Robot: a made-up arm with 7 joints.
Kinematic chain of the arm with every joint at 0, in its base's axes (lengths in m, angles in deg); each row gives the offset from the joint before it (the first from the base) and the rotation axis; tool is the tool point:
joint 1: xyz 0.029 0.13 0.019 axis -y
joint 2: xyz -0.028 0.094 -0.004 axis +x
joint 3: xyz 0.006 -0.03 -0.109 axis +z
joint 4: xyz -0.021 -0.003 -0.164 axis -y
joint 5: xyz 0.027 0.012 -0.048 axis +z
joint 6: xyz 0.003 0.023 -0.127 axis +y
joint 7: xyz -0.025 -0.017 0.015 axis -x
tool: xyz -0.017 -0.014 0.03
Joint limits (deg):
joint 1: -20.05..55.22
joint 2: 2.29..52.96
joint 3: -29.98..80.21
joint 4: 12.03..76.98
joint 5: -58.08..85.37
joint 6: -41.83..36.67
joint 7: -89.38..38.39
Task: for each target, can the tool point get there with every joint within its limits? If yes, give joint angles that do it. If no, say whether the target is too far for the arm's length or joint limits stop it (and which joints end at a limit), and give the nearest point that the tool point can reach.
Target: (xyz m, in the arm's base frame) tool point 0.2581 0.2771 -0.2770
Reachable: yes | joints 29.84 18.52 -6.22 36.90 51.74 11.18 -26.75
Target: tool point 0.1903 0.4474 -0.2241
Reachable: yes | joints 12.55 46.43 12.67 52.40 56.41 2.02 -63.67
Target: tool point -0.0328 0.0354 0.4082
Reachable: no: joint limits stop it (at a limit: joint 1, joint 2, joint 4, joint 5, joint 6) | nearest point 0.3355 0.1261 -0.0217 | short by 0.573 m
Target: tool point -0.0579 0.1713 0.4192
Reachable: no: joint limits stop it (at a limit: joint 1, joint 2, joint 4, joint 5, joint 6) | nearest point 0.1783 0.4881 0.0623 | short by 0.532 m
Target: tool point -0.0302 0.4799 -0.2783
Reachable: yes | joints -8.78 41.76 1.02 17.08 -12.24 4.24 23.86
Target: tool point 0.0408 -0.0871 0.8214
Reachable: no: too far | nearest point 0.3431 0.1384 -0.0143 | short by 0.917 m
